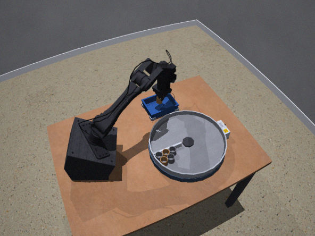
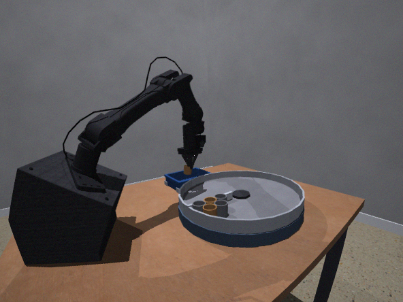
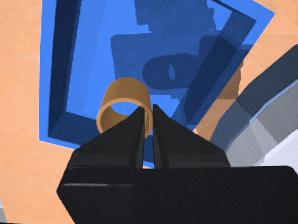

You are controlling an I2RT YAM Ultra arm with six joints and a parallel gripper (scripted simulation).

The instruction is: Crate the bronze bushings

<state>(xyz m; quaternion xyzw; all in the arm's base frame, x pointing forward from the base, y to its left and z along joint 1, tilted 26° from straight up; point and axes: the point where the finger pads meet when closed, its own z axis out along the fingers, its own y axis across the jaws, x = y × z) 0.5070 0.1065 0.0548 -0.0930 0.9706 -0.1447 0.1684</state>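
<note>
My hand is 6 cm above the blue crate and 2 cm to the right of it. Round my hand: grey turntable (32 cm to the right, 8 cm behind, 3 cm below).
</note>
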